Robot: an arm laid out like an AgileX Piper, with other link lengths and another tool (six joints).
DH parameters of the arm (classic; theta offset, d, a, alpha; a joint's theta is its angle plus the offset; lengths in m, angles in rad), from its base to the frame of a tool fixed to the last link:
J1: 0 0.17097 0 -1.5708
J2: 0.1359 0 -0.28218 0
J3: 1.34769 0 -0.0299 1.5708
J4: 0 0.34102 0 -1.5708
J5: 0 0 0 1.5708
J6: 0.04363 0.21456 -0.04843 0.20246
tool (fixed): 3.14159 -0.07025 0 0
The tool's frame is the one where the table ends.
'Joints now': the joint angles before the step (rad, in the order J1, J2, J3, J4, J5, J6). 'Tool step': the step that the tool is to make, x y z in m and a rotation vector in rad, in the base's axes. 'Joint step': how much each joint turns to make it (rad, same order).
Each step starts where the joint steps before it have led.
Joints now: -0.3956 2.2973 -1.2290 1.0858 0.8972 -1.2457
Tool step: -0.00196 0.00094 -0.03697 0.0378 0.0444 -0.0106
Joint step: -0.0021 0.1062 -0.0435 0.0255 0.0061 -0.0142
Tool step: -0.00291 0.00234 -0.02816 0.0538 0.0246 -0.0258
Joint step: -0.0026 0.0860 -0.0295 0.0564 0.0164 -0.0276
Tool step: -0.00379 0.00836 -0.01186 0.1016 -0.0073 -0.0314
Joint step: 0.0010 0.0548 -0.0019 0.1021 0.0618 -0.0540
